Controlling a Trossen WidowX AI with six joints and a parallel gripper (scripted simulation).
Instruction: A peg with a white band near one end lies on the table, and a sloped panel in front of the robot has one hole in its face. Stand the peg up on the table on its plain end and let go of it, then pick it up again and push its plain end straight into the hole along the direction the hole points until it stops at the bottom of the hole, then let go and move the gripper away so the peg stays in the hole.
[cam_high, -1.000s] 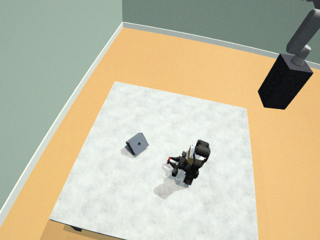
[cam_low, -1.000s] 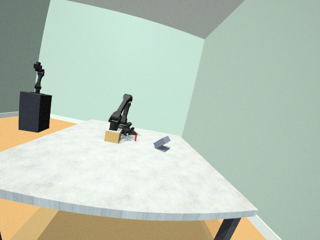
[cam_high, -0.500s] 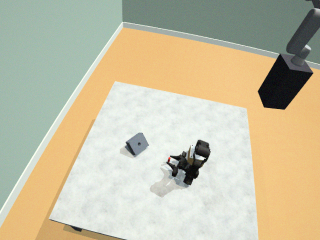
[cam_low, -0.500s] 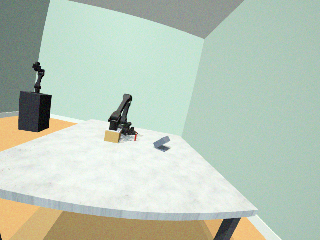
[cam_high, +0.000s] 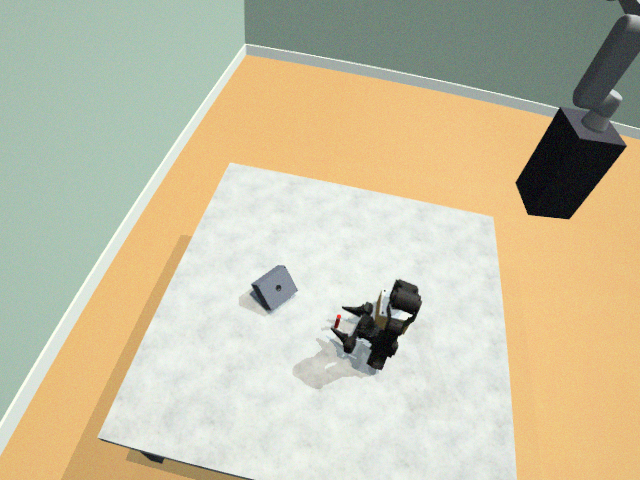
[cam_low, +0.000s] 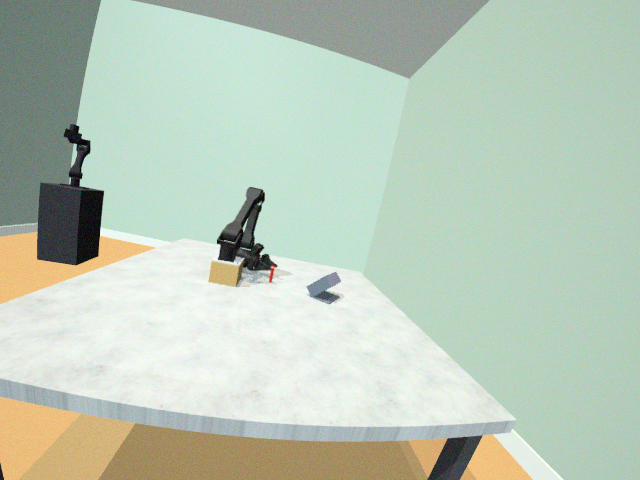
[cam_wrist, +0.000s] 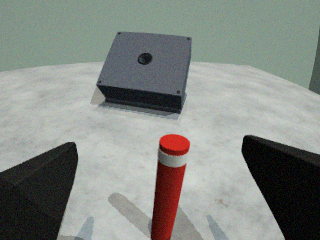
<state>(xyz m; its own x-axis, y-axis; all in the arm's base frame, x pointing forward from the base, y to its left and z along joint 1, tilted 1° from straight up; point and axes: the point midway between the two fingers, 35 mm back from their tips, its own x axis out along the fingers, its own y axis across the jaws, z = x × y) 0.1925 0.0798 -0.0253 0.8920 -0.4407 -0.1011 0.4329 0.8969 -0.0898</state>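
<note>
Now: the red peg 1 cm behind my gripper tip and 1 cm below it. The rest, counted from my gripper tip: grey sloped panel (23 cm ahead, 11 cm to the right, 1 cm below).
</note>
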